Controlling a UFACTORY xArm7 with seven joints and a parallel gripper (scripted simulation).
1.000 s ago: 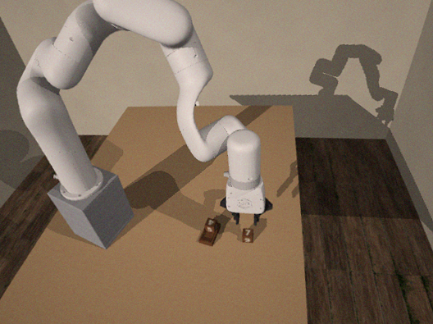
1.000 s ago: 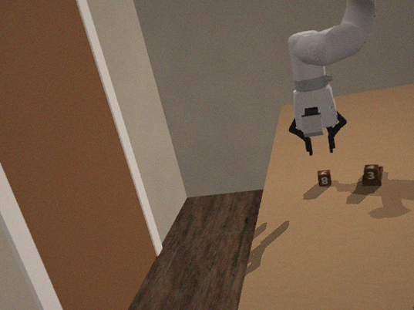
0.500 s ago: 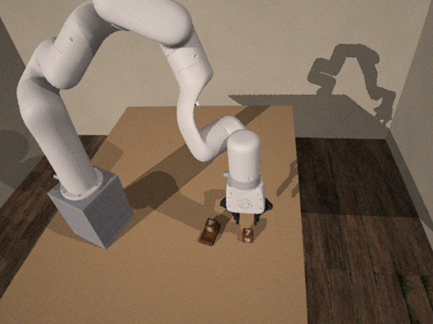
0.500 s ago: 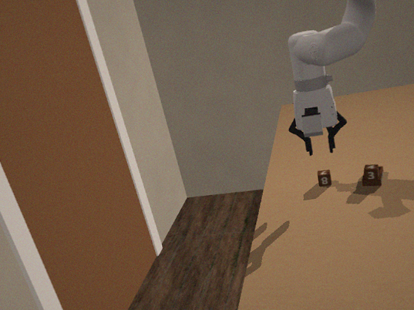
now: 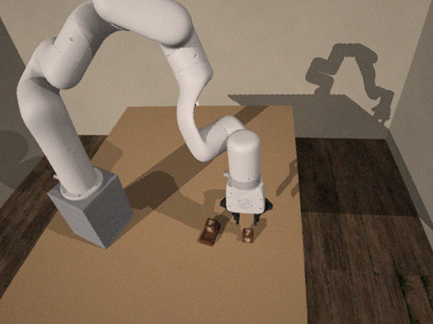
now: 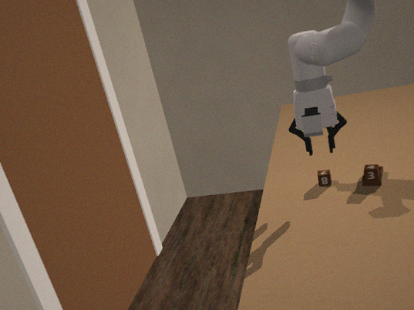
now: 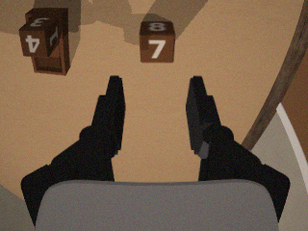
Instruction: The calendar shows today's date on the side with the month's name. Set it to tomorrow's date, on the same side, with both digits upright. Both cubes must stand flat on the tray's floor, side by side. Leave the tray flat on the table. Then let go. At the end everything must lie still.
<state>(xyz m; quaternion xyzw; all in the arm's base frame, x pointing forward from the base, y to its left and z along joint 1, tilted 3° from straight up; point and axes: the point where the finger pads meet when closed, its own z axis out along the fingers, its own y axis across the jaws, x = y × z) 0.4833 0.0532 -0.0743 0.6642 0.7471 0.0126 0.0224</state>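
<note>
The digit cube lies 90 mm below my hand. Round my hand: brown calendar tray 120 mm behind, 10 mm to the right, 100 mm below.
</note>
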